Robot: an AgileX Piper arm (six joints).
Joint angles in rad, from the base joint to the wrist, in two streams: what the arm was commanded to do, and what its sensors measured. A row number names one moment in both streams.
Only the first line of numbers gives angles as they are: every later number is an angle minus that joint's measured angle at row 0.
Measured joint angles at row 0:
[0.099, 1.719, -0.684, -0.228, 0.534, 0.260]
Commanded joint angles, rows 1 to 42:
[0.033, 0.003, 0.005, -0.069, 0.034, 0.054]
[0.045, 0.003, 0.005, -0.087, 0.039, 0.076]
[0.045, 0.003, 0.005, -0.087, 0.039, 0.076]
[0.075, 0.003, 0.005, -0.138, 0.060, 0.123]
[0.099, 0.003, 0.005, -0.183, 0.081, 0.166]
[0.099, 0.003, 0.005, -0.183, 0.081, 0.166]
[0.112, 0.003, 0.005, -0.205, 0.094, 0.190]
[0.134, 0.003, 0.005, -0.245, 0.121, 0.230]
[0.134, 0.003, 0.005, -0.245, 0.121, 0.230]
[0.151, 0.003, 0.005, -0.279, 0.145, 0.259]
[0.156, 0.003, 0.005, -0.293, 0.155, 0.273]
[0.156, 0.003, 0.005, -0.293, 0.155, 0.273]
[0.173, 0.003, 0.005, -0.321, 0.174, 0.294]
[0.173, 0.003, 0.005, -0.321, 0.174, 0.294]
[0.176, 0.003, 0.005, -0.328, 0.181, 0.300]
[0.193, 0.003, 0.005, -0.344, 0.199, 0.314]
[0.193, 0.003, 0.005, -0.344, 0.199, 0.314]
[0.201, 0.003, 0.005, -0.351, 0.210, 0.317]
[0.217, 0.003, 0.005, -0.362, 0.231, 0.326]
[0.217, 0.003, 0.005, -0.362, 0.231, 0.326]
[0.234, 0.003, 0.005, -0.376, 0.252, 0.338]
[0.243, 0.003, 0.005, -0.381, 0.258, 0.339]
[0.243, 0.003, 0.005, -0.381, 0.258, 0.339]
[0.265, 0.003, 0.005, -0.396, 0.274, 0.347]
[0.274, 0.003, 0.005, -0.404, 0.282, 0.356]
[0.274, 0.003, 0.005, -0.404, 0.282, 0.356]
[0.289, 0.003, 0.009, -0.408, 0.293, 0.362]
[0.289, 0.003, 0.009, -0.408, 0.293, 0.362]
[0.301, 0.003, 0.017, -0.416, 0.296, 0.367]
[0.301, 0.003, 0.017, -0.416, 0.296, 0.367]
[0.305, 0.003, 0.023, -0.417, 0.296, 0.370]
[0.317, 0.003, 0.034, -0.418, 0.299, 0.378]
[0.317, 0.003, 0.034, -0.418, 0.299, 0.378]
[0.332, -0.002, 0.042, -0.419, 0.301, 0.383]
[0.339, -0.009, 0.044, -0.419, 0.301, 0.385]
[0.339, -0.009, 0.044, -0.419, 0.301, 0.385]
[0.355, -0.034, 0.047, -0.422, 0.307, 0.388]
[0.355, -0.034, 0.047, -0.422, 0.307, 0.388]
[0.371, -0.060, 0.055, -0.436, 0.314, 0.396]
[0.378, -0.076, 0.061, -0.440, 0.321, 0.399]
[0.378, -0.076, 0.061, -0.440, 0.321, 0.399]
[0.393, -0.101, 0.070, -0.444, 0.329, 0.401]
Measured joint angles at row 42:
[0.375, -0.062, 0.056, -0.384, 0.253, 0.383]
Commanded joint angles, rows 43 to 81:
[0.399, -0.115, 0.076, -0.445, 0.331, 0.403]
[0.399, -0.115, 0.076, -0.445, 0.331, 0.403]
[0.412, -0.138, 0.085, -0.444, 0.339, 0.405]
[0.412, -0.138, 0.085, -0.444, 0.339, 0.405]
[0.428, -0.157, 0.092, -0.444, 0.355, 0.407]
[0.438, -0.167, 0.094, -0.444, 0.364, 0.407]
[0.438, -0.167, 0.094, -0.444, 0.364, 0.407]
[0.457, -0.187, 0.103, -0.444, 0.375, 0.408]
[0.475, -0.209, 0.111, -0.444, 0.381, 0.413]
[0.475, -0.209, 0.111, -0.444, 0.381, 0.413]
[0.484, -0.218, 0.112, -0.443, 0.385, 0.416]
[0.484, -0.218, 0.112, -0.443, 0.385, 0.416]
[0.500, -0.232, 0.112, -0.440, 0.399, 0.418]
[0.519, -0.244, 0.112, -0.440, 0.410, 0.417]
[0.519, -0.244, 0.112, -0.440, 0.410, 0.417]
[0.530, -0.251, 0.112, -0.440, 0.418, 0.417]
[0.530, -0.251, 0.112, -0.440, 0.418, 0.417]
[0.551, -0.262, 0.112, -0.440, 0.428, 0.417]
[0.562, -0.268, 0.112, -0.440, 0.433, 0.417]
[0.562, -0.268, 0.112, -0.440, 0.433, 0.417]
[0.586, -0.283, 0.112, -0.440, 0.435, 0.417]
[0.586, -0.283, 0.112, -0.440, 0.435, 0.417]
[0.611, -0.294, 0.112, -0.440, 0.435, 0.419]
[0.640, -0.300, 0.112, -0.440, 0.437, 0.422]
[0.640, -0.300, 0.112, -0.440, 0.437, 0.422]
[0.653, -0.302, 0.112, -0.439, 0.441, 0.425]
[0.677, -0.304, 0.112, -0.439, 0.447, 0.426]
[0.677, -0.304, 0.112, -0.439, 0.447, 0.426]
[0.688, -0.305, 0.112, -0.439, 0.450, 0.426]
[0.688, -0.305, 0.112, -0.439, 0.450, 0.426]
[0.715, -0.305, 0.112, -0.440, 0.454, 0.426]
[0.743, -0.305, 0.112, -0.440, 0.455, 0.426]
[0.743, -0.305, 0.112, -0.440, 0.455, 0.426]
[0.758, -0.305, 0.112, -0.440, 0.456, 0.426]
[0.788, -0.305, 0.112, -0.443, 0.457, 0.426]
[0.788, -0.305, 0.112, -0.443, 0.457, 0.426]
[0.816, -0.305, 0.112, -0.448, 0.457, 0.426]
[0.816, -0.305, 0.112, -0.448, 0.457, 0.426]
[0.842, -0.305, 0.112, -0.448, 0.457, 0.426]
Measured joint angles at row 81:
[0.811, -0.296, 0.106, -0.391, 0.409, 0.413]
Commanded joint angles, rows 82 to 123:
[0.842, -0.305, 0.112, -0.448, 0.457, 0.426]
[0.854, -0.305, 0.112, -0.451, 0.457, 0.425]
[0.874, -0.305, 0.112, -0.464, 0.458, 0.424]
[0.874, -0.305, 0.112, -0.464, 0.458, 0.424]
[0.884, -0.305, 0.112, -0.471, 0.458, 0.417]
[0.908, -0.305, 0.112, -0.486, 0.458, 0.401]
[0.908, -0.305, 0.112, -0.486, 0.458, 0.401]
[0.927, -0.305, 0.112, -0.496, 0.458, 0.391]
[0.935, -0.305, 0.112, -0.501, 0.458, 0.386]
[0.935, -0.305, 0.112, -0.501, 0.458, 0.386]
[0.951, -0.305, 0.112, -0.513, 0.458, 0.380]
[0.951, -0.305, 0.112, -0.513, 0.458, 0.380]
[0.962, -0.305, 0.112, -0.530, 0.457, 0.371]
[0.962, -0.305, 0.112, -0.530, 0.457, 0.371]
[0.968, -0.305, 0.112, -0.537, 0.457, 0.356]
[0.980, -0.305, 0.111, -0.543, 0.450, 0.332]
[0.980, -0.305, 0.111, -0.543, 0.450, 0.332]
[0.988, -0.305, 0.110, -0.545, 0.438, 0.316]
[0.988, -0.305, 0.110, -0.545, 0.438, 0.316]
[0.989, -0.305, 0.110, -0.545, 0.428, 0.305]
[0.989, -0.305, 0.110, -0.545, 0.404, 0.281]
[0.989, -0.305, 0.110, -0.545, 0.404, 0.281]
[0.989, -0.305, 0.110, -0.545, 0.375, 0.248]
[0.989, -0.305, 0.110, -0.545, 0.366, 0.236]
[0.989, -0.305, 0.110, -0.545, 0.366, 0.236]
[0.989, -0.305, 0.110, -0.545, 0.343, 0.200]
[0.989, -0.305, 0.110, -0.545, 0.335, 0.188]
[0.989, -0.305, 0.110, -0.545, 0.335, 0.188]
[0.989, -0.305, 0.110, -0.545, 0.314, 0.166]
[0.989, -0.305, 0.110, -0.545, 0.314, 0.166]
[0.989, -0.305, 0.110, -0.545, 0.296, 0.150]
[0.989, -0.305, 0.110, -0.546, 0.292, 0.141]
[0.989, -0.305, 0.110, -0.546, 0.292, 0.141]
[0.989, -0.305, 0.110, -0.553, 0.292, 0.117]
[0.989, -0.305, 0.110, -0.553, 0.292, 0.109]
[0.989, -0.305, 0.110, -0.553, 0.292, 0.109]
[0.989, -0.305, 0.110, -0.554, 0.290, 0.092]
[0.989, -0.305, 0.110, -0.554, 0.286, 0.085]
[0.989, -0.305, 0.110, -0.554, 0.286, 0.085]
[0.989, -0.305, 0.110, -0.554, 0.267, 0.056]
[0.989, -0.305, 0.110, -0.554, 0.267, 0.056]
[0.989, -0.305, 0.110, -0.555, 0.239, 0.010]
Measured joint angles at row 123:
[0.988, -0.296, 0.106, -0.487, 0.251, 0.076]
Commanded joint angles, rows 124 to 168:
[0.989, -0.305, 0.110, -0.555, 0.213, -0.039]
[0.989, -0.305, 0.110, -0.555, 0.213, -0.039]
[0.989, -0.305, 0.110, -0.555, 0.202, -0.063]
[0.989, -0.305, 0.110, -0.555, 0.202, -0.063]
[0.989, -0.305, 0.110, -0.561, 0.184, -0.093]
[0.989, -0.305, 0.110, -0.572, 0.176, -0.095]
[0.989, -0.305, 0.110, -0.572, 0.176, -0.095]
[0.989, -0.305, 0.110, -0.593, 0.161, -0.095]
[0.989, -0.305, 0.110, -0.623, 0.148, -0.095]
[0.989, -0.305, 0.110, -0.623, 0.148, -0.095]
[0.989, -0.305, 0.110, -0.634, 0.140, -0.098]
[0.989, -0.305, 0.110, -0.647, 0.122, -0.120]
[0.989, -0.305, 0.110, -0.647, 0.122, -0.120]
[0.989, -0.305, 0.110, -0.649, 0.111, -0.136]
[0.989, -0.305, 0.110, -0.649, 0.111, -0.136]
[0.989, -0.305, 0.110, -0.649, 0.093, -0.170]
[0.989, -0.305, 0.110, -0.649, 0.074, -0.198]
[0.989, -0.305, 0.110, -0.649, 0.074, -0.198]
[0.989, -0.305, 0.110, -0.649, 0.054, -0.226]
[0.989, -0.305, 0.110, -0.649, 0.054, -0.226]
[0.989, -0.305, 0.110, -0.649, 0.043, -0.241]
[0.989, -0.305, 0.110, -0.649, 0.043, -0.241]
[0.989, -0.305, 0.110, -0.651, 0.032, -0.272]
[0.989, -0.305, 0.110, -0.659, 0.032, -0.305]
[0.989, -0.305, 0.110, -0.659, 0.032, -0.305]
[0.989, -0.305, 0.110, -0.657, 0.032, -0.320]
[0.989, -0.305, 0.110, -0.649, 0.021, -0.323]
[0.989, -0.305, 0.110, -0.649, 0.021, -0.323]
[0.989, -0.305, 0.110, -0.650, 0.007, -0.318]
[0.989, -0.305, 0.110, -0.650, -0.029, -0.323]
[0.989, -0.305, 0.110, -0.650, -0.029, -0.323]
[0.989, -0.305, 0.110, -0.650, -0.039, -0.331]
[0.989, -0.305, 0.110, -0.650, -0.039, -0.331]
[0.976, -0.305, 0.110, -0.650, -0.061, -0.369]
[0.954, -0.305, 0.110, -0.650, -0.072, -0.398]
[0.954, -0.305, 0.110, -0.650, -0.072, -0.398]
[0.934, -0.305, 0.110, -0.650, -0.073, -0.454]
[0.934, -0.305, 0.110, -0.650, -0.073, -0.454]
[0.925, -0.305, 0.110, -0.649, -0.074, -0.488]
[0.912, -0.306, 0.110, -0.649, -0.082, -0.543]
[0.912, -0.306, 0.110, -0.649, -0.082, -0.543]
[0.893, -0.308, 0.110, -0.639, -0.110, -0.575]
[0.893, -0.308, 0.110, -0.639, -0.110, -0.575]
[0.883, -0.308, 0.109, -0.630, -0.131, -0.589]
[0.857, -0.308, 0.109, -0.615, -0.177, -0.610]
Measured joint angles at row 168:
[0.887, -0.296, 0.115, -0.596, -0.105, -0.563]
